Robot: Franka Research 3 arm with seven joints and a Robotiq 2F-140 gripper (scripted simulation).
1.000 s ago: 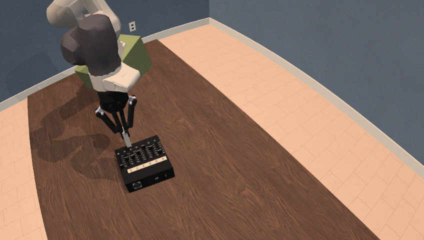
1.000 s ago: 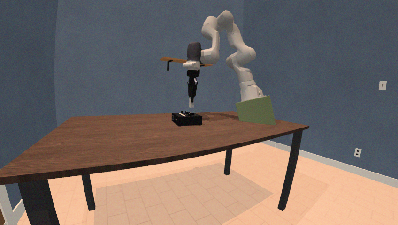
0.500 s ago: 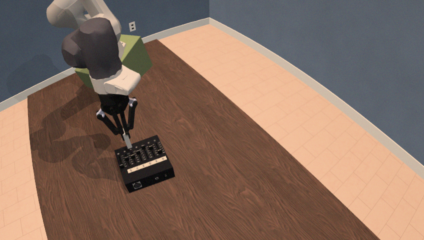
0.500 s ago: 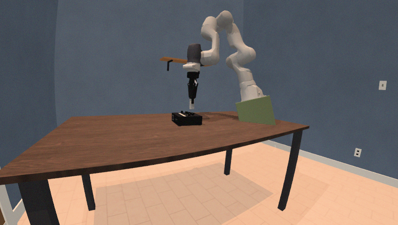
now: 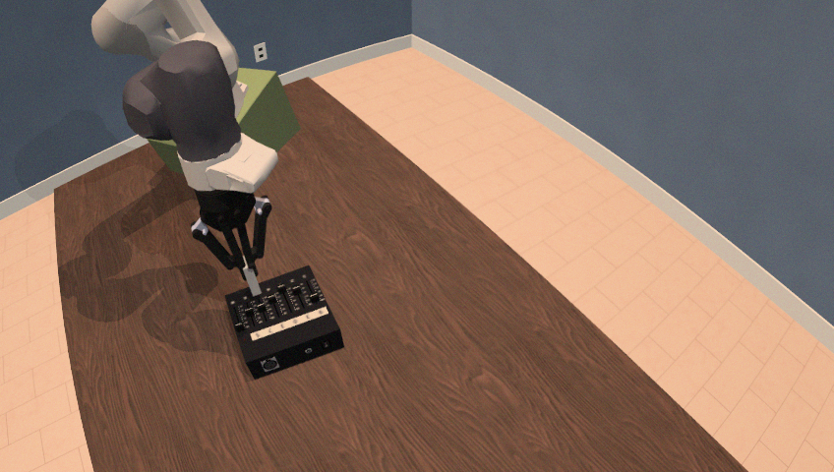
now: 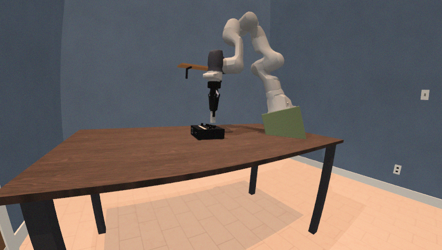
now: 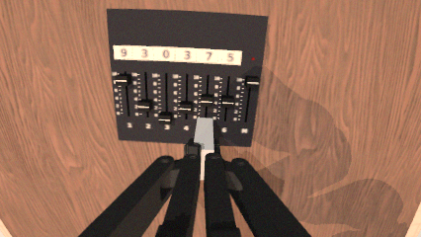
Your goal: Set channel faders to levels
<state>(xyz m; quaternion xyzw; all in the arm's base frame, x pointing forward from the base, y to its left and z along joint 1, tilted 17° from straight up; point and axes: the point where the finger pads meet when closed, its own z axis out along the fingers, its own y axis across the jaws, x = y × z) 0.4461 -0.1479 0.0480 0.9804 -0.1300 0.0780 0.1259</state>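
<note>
Right now my hand is 40 mm above the channel 5 cap, 30 mm short of it and 10 mm to the left of it. From my hand the other things lie so: channel 3 cap: 40 mm to the left, 40 mm below, 20 mm ahead; then channel 6 cap: 40 mm below, 30 mm to the right, 20 mm ahead; then channel 4 cap: 40 mm below, 20 mm to the left, 20 mm ahead.
</note>
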